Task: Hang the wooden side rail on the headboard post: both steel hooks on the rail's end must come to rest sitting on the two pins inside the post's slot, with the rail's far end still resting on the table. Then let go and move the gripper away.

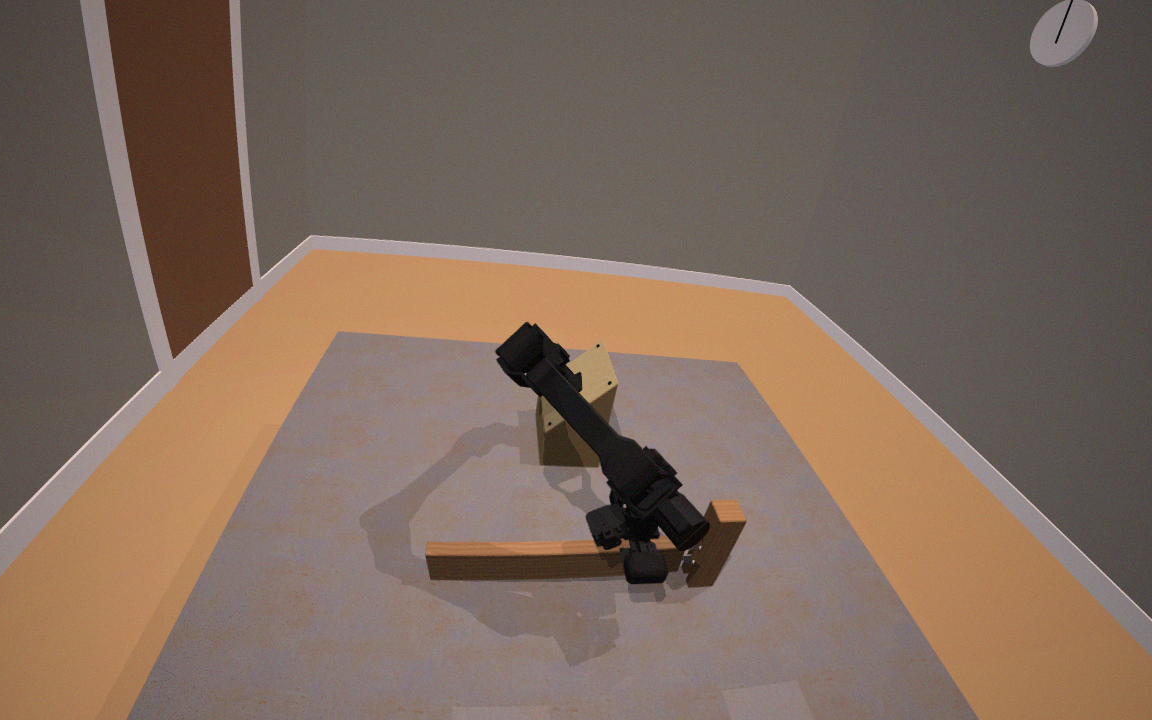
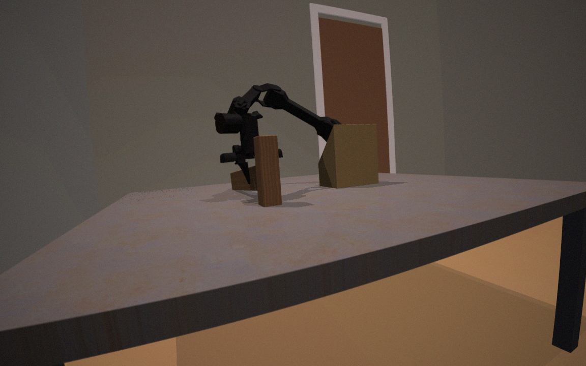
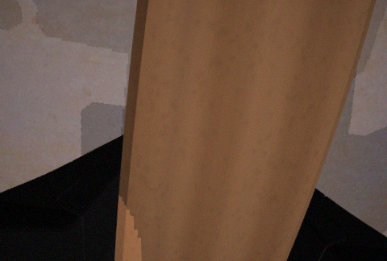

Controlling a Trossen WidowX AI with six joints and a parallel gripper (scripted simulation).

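The headboard post lies 10 mm behind my gripper tip, 150 mm to the left of it and 40 mm above it.
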